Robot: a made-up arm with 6 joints.
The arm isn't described. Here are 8 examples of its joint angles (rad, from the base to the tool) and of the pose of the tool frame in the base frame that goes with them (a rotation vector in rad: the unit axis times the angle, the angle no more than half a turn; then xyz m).
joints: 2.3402 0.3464 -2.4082 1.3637 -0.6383 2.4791
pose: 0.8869 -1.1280 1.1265 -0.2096 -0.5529 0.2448
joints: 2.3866 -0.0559 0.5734 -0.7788 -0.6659 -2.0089
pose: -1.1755 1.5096 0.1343 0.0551 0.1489 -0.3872
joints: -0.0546 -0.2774 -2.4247 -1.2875 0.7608 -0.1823
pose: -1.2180 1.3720 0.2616 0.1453 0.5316 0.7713
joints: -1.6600 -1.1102 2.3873 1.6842 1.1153 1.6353
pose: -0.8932 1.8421 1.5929 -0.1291 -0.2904 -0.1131
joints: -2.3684 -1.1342 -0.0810 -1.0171 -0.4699 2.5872
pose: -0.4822 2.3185 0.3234 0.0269 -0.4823 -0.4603
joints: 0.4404 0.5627 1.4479 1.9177 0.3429 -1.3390
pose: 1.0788 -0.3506 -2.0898 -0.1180 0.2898 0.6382
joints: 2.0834 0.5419 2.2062 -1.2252 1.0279 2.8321
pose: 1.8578 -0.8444 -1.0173 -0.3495 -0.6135 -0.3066
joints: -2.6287 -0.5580 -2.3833 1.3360 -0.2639 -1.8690
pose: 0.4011 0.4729 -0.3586 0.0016 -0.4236 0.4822
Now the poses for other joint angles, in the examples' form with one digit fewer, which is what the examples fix.
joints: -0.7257 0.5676 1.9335 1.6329 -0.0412 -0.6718
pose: -1.979 -1.531 1.109 -0.516 -0.272 0.458
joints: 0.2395 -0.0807 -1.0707 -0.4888 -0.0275 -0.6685
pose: -0.162 1.249 -0.025 0.225 0.318 0.785
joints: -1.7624 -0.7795 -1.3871 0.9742 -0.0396 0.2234
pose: 1.827 -0.469 2.048 0.285 -0.520 0.210
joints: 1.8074 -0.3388 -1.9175 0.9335 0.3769 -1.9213
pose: 0.976 0.880 0.685 0.294 -0.082 0.288
